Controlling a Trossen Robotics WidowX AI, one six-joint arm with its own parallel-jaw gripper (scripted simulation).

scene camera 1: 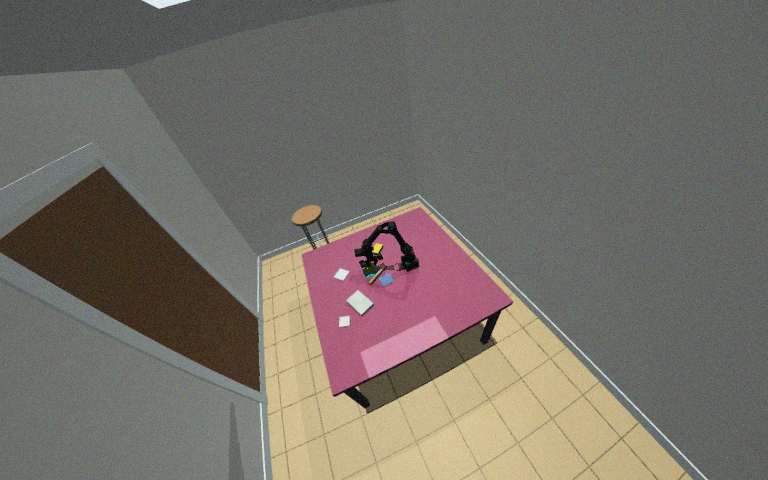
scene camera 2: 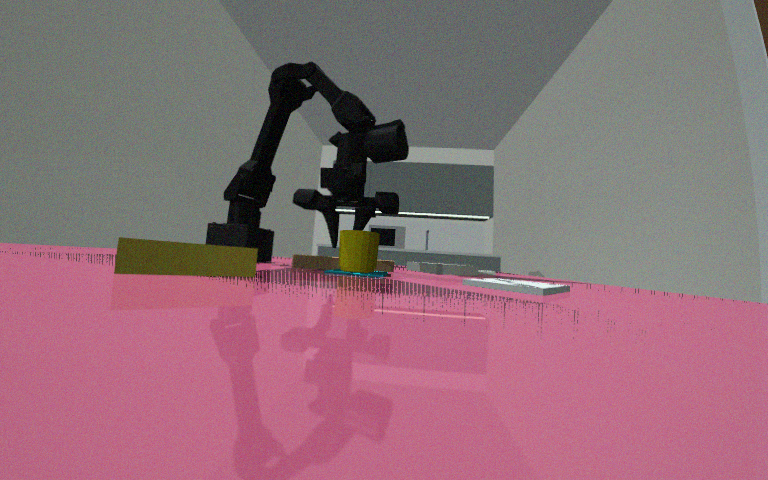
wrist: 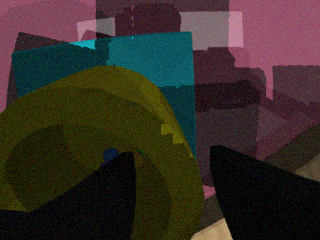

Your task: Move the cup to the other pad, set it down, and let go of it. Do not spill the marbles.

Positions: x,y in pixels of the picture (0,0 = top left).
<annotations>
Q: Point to a wooden slat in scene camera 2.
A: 298,261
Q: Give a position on a teal pad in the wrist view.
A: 166,59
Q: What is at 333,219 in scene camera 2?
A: My gripper.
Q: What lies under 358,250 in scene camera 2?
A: A cup.
</annotations>
